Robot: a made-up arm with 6 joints.
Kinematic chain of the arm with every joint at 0, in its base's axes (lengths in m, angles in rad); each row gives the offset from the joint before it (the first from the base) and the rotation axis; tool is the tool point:
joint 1: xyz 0 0 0.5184 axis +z
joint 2: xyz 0.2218 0 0 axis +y
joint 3: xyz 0 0 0.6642 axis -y
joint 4: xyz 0 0 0.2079 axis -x
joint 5: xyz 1.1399 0 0 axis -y
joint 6: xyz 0.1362 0 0 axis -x
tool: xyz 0 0 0
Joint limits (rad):
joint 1: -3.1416..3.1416
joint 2: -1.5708..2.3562
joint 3: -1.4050..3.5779
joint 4: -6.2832..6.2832
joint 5: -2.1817..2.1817
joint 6: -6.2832..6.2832
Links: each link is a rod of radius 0.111 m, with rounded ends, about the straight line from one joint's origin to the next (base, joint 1, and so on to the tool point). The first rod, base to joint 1, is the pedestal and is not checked.
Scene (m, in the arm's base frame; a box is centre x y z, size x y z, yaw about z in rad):
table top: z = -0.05
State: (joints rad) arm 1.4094 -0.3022 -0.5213 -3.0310 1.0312 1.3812
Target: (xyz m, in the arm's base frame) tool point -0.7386 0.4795 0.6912
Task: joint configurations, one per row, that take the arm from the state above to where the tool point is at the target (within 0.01 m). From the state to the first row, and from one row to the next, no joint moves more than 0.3 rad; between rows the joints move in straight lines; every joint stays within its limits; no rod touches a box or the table.
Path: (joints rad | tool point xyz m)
1: 1.6964 -0.4255 -0.6689 -3.0725 1.1147 1.3812 | -0.1335 1.1250 0.9176
2: 1.9834 -0.5487 -0.8165 -3.1140 1.1982 1.3812 | -0.4154 0.9577 0.8486
3: 2.2704 -0.6720 -0.9640 -3.1555 1.2816 1.3812 | -0.6192 0.7329 0.7730
4: 2.5574 -0.7953 -1.1116 -3.1970 1.3651 1.3812 | -0.7386 0.4795 0.6912

